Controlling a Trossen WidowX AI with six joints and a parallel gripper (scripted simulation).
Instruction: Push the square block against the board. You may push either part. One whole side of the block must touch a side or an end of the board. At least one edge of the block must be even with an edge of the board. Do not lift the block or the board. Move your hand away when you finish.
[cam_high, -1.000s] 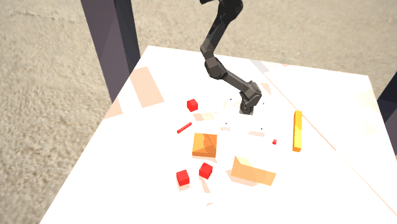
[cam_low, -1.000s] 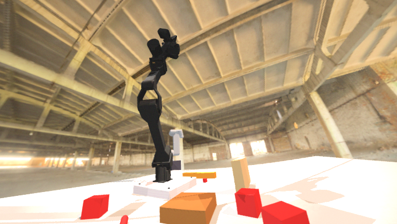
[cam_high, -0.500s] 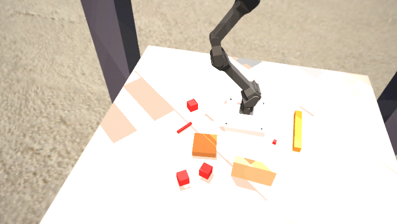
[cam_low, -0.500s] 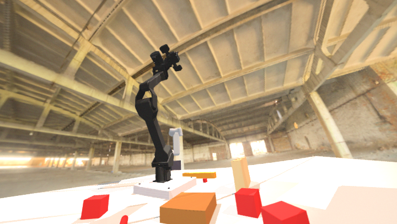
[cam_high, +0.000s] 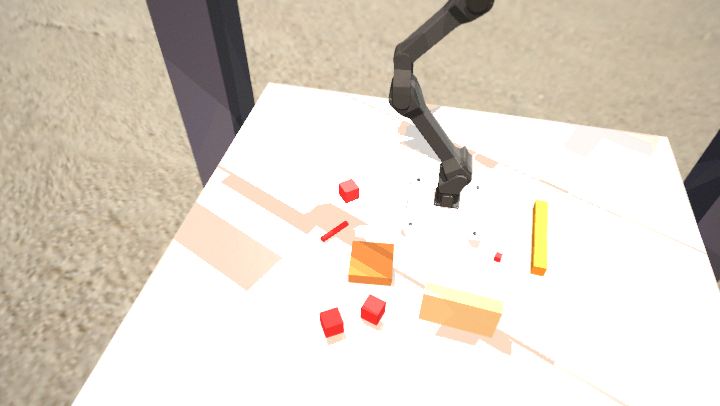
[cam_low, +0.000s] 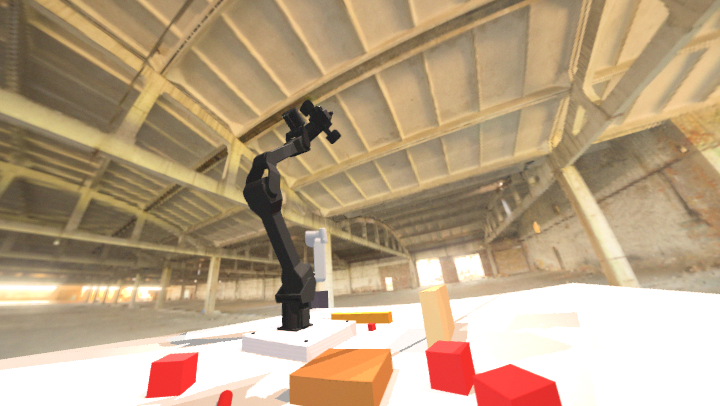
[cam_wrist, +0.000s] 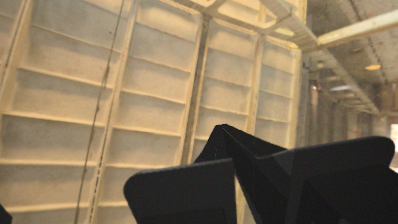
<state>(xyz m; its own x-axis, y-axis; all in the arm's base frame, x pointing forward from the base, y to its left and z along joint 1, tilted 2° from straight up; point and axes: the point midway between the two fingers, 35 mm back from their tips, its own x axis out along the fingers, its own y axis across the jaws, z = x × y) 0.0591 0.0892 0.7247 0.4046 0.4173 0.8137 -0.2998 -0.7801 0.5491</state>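
My gripper tip is 60 mm short of the red rod, 340 mm to the left of it and 780 mm above it. The rest, counted from my gripper tip: square block (140 mm ahead, 230 mm to the right, 770 mm below); small red cube (50 mm ahead, 60 mm to the left, 780 mm below); long yellow bar (30 mm behind, 160 mm to the left, 770 mm below).
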